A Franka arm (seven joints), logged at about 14 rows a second.
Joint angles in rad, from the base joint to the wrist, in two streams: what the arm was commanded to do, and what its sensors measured. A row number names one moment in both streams.
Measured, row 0: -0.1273, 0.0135, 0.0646, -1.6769, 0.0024, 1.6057, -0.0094
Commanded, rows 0 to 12: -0.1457, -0.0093, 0.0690, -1.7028, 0.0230, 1.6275, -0.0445; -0.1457, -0.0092, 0.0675, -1.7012, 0.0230, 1.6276, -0.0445; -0.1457, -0.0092, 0.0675, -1.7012, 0.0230, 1.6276, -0.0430; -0.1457, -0.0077, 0.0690, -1.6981, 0.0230, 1.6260, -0.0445; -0.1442, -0.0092, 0.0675, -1.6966, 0.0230, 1.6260, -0.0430; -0.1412, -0.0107, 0.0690, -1.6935, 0.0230, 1.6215, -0.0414; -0.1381, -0.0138, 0.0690, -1.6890, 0.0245, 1.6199, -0.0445; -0.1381, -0.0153, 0.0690, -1.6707, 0.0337, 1.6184, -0.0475; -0.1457, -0.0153, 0.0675, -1.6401, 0.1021, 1.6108, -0.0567; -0.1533, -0.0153, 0.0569, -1.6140, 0.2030, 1.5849, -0.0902; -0.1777, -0.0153, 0.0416, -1.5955, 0.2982, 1.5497, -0.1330; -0.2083, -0.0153, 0.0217, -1.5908, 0.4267, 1.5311, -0.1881; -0.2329, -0.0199, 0.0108, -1.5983, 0.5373, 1.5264, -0.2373
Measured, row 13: -0.1699, -0.0143, 0.0336, -1.6060, 0.3573, 1.5589, -0.1257
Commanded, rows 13 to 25: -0.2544, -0.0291, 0.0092, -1.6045, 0.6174, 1.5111, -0.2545; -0.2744, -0.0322, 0.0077, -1.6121, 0.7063, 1.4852, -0.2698; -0.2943, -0.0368, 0.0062, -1.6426, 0.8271, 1.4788, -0.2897; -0.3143, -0.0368, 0.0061, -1.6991, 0.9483, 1.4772, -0.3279; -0.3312, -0.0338, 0.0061, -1.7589, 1.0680, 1.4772, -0.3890; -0.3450, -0.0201, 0.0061, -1.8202, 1.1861, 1.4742, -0.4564; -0.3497, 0.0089, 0.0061, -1.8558, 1.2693, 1.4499, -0.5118; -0.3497, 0.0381, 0.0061, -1.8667, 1.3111, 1.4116, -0.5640; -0.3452, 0.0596, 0.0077, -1.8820, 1.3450, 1.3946, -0.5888; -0.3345, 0.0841, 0.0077, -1.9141, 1.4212, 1.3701, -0.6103; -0.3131, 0.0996, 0.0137, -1.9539, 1.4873, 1.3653, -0.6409; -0.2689, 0.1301, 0.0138, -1.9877, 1.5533, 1.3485, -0.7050; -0.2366, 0.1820, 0.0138, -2.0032, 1.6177, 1.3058, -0.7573
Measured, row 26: -0.2903, 0.1279, 0.0077, -1.9488, 1.5083, 1.3494, -0.6610
